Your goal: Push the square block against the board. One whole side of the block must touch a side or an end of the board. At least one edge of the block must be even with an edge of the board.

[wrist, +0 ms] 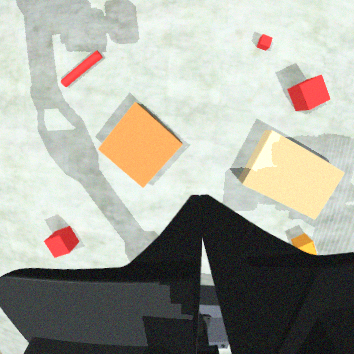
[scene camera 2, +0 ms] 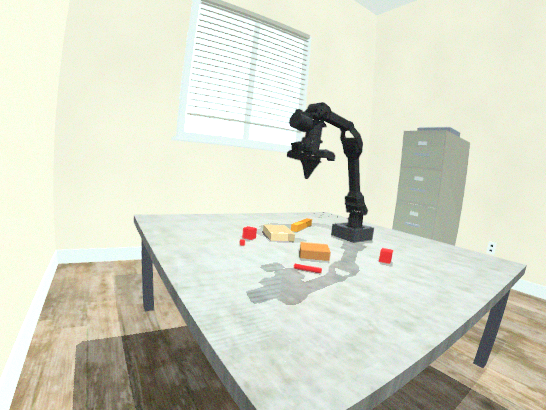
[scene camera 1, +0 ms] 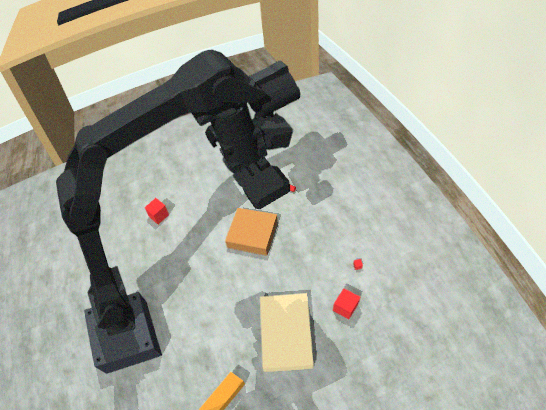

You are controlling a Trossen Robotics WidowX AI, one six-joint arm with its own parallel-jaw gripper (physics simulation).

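Seen in the pictures: gripper, between the fingertips: (wrist: 198,202) (scene camera 2: 306,178); arm's base, origin of its link: (scene camera 2: 355,226) (scene camera 1: 119,319).
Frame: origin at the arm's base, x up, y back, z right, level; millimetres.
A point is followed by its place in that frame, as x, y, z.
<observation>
The orange square block (scene camera 1: 252,230) {-27, -343, -131} (scene camera 2: 314,251) {-29, -373, -177} (wrist: 141,145) {-27, -344, -135} lies flat on the table, apart from the pale yellow board (scene camera 1: 286,332) {-27, -327, 131} (scene camera 2: 278,232) {-27, -361, 70} (wrist: 295,175) {-27, -332, 123}. A stretch of table lies between them. In the wrist view the block is turned slightly relative to the board's edges. My gripper (scene camera 1: 259,204) (scene camera 2: 307,176) {198, -350, -60} (wrist: 198,202) {198, -350, -60} is shut and empty, with its tips pointing down. It hangs well above the table; in scene camera 1 it appears just beyond the block's far side. It touches neither block nor board.
One red cube (scene camera 1: 156,211) {-16, -134, -268} (scene camera 2: 385,256) {-34, -149, -296} (wrist: 62,242) {-16, -144, -272} lies nearer the arm's base. Another red cube (scene camera 1: 346,303) {-16, -461, 122} (scene camera 2: 249,233) {-33, -477, 96} (wrist: 309,93) {-16, -462, 107} and a tiny red cube (scene camera 1: 358,264) {-40, -532, 38} (scene camera 2: 242,242) {-46, -537, 26} (wrist: 264,42) {-40, -530, 32} lie beside the board. A red rod (scene camera 2: 307,268) {-47, -462, -260} (wrist: 81,68) {-43, -456, -251} and an orange bar (scene camera 1: 223,391) {-25, -171, 207} (scene camera 2: 301,225) {-34, -150, 204} (wrist: 304,243) {-28, -205, 185} also lie there.
</observation>
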